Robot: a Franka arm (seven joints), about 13 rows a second.
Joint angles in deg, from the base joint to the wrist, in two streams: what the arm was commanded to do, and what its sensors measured. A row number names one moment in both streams.
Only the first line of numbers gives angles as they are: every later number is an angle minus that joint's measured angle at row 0.
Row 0, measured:
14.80 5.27 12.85 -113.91 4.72 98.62 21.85
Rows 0 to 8, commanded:
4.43 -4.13 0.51 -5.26 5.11 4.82 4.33
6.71 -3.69 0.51 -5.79 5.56 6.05 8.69
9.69 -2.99 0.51 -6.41 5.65 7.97 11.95
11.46 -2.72 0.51 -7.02 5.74 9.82 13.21
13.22 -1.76 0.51 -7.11 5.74 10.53 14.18
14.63 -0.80 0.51 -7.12 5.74 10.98 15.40
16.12 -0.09 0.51 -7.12 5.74 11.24 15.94
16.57 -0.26 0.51 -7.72 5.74 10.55 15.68
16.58 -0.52 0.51 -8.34 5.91 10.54 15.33
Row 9, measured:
16.73 0.06 0.55 -7.06 4.66 9.99 15.15
